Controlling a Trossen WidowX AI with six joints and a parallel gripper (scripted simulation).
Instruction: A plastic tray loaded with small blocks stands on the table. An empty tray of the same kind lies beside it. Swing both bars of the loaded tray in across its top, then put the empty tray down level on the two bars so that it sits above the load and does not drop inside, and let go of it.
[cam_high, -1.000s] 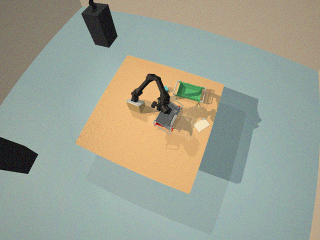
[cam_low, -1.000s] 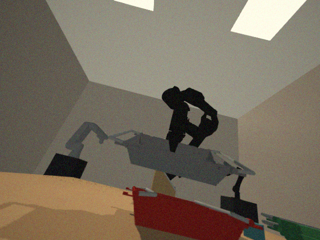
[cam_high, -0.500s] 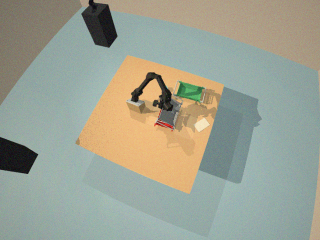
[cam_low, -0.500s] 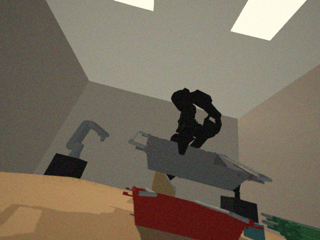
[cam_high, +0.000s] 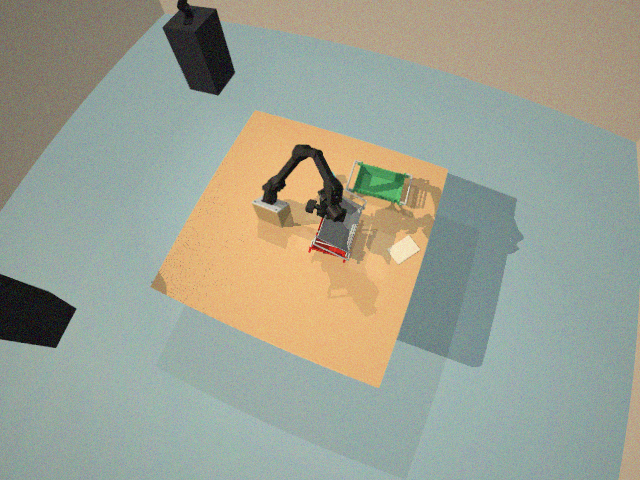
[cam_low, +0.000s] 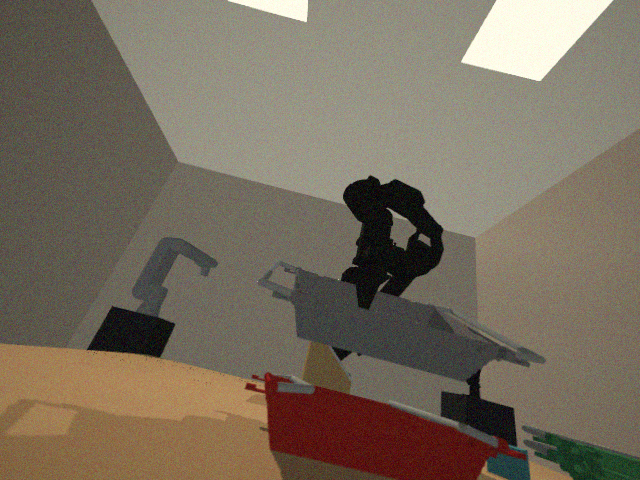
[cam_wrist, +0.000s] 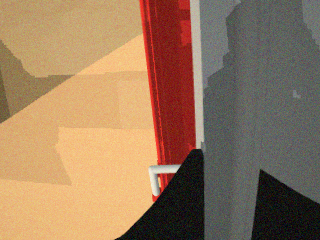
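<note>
Right now the grey tray is 8 cm ahead of my gripper tip and 1 cm to the left of it. The rest, counted from my gripper tip: teal block 10 cm behind, 31 cm to the left, 16 cm below; flat piece 42 cm ahead, 6 cm to the left, 18 cm below.
</note>
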